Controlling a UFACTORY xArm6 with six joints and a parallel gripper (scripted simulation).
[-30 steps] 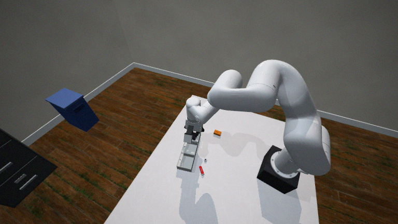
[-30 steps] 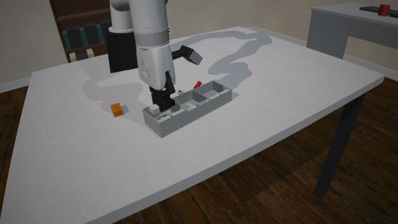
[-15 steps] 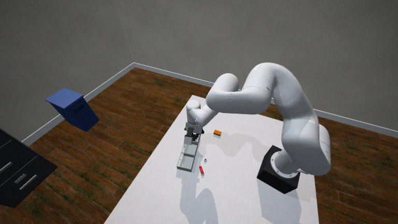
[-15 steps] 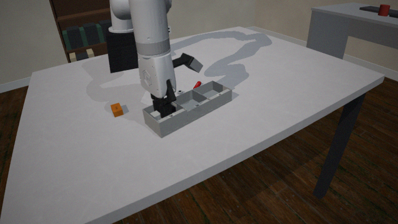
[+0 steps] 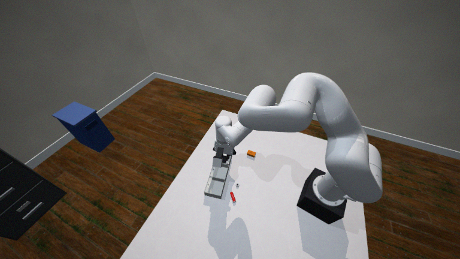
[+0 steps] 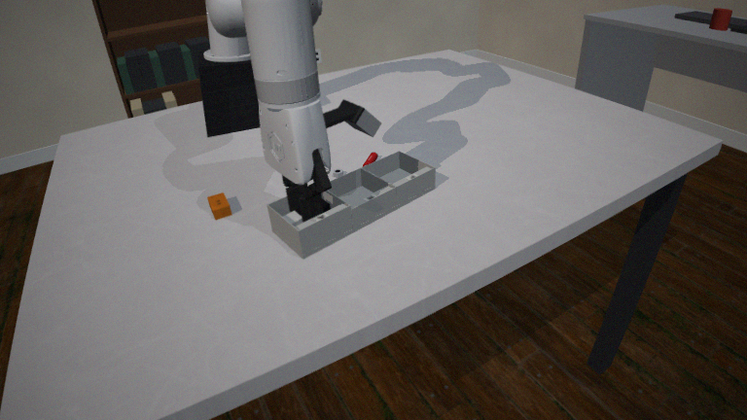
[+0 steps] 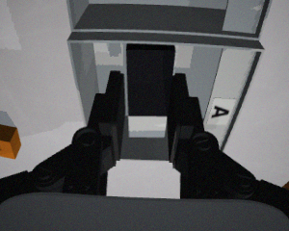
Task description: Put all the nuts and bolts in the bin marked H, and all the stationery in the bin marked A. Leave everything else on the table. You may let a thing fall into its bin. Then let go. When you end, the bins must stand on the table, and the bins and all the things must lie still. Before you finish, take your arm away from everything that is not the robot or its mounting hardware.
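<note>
Right now my hand is 10 mm to the left of the black block and 20 mm above it. Round my hand: grey three-compartment bin row: 10 mm behind, 80 mm to the left, 30 mm below; orange block: 140 mm behind, 100 mm to the right, 40 mm below; hex nut: 120 mm behind, 110 mm to the left, 40 mm below.
</note>
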